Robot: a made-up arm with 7 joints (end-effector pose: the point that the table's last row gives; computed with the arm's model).
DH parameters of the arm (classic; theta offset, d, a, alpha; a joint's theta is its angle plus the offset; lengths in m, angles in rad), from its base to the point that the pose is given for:
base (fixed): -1.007 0 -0.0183 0
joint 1: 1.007 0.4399 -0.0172 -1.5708
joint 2: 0 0.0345 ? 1.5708
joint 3: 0 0.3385 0.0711 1.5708
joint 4: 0 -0.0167 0.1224 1.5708
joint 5: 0 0.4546 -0.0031 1.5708
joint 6: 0 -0.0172 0.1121 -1.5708
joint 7: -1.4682 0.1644 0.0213 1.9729
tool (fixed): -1.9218 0.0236 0 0
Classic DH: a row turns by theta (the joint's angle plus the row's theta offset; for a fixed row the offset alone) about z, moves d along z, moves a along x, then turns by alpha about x.
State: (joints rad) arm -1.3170 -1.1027 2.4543 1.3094 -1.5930 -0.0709 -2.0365
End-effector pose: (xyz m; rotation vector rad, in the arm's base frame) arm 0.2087 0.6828 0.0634 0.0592 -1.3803 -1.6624
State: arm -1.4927 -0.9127 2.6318 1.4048 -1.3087 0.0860 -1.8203
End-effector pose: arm 0.2424 0.7740 0.1909 -0.1753 -0.8623 -2.3279
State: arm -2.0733 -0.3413 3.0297 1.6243 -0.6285 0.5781 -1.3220
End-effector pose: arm 0.4946 0.6641 0.6868 0.8143 -0.9185 2.4547
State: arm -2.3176 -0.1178 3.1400 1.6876 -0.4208 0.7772 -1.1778
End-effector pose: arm 0.5326 0.5068 0.8547 0.8475 -1.3037 1.9338
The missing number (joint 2, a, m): 0.0222
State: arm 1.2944 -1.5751 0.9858 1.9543 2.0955 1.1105 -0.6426
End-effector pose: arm -0.7550 -0.5368 0.6756 -2.3108 -1.0292 -1.2647
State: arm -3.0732 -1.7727 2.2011 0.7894 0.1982 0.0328 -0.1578
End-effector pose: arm 0.0224 -0.5400 0.0742 -0.9640 -0.3964 -0.0630
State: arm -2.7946 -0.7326 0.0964 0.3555 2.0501 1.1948 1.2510
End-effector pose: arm -0.3789 -0.3091 0.6093 -0.7021 0.0459 0.9877
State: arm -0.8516 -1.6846 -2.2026 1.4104 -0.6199 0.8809 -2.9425
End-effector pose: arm -0.6136 -0.0999 -0.0418 -0.4944 -1.6992 0.1609
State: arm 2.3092 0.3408 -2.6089 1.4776 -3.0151 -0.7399 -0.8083
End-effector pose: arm 0.4557 -0.0433 0.8304 0.1710 0.9521 2.6710
